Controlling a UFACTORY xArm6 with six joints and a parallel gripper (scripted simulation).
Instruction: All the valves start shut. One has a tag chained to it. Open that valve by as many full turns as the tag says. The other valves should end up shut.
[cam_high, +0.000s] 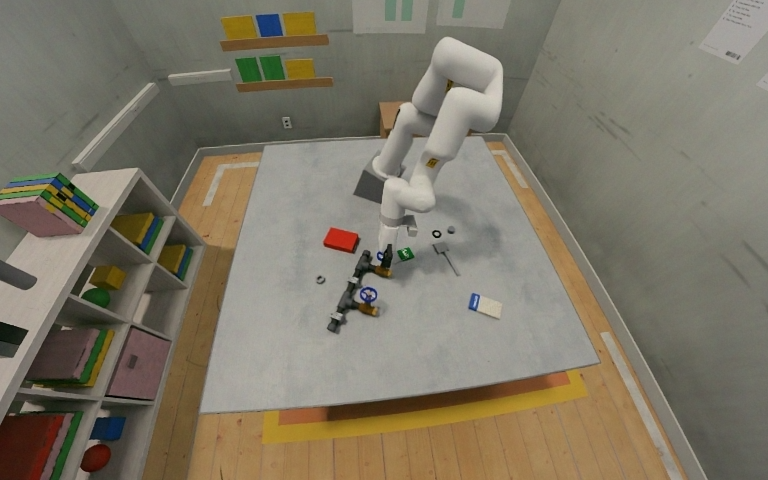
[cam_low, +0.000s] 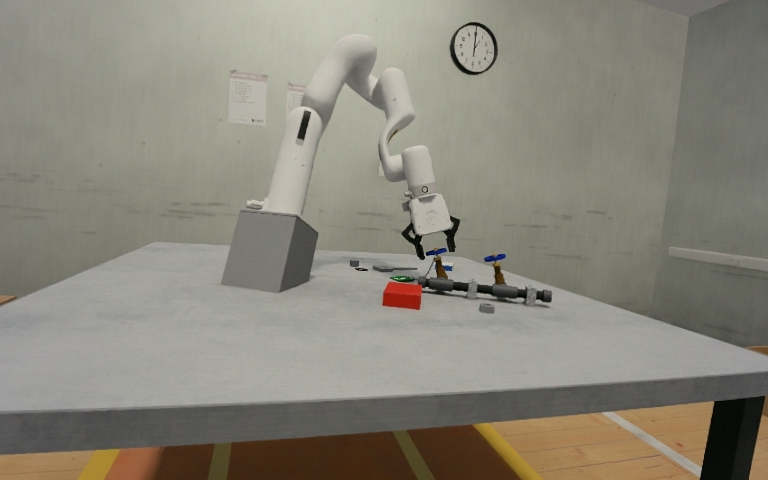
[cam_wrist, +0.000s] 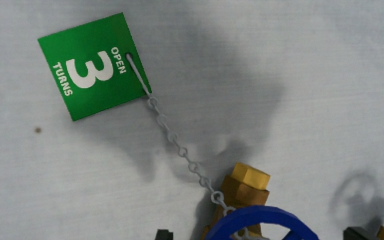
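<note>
My hand is 6 cm past the green tag, 9 cm to the right of it and 9 cm above it. Also, from my hand: grey nut: 4 cm ahead, 24 cm to the right, 9 cm below; then red block: 13 cm behind, 17 cm to the right, 8 cm below; then grey flat tool: 6 cm behind, 25 cm to the left, 9 cm below.
</note>
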